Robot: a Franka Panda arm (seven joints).
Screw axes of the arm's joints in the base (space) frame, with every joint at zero. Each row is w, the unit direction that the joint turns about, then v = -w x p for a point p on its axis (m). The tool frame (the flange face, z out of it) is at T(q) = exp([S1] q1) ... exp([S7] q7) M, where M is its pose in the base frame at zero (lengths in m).
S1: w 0 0 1 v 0 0 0
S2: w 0 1 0 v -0.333 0 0
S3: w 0 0 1 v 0 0 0
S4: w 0 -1 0 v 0.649 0 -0.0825
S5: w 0 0 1 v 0 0 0
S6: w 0 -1 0 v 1.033 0 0
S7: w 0 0 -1 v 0 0.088 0
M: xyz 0.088 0 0.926 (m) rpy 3.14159 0 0 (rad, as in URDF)
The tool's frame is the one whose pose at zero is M.
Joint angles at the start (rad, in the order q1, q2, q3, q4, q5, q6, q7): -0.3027, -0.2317, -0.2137, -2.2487, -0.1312, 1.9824, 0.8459
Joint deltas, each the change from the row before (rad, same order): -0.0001, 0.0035, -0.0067, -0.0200, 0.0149, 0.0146, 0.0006; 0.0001, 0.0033, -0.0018, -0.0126, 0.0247, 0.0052, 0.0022; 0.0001, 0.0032, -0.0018, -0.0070, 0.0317, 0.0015, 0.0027; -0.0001, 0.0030, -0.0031, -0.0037, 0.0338, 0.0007, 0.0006; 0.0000, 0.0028, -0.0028, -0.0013, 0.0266, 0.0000, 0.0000; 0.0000, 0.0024, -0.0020, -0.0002, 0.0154, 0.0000, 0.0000; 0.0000, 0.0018, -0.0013, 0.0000, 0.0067, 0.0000, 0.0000; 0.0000, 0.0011, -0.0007, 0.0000, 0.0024, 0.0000, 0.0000; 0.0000, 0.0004, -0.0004, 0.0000, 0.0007, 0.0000, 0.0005
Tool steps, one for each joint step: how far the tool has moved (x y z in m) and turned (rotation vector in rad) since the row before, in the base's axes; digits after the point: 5 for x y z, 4 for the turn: -0.00279, -0.00036, -0.00989, 0.0176, 0.0009, -0.0120; -0.00110, 0.00187, -0.00699, 0.0244, -0.0011, -0.0145; -0.00033, 0.00172, -0.00462, 0.0285, -0.0055, -0.0191; -0.00012, 0.00082, -0.00305, 0.0290, -0.0088, -0.0199; 0.00014, 0.00032, -0.00187, 0.0225, -0.0075, -0.0156; 0.00017, -0.00007, -0.00118, 0.0130, -0.0041, -0.0095; 0.00006, -0.00024, -0.00083, 0.0059, -0.0012, -0.0046; 0.00000, -0.00020, -0.00051, 0.0023, 0.0000, -0.0019; -0.00004, -0.00014, -0.00019, 0.0007, 0.0001, -0.0012
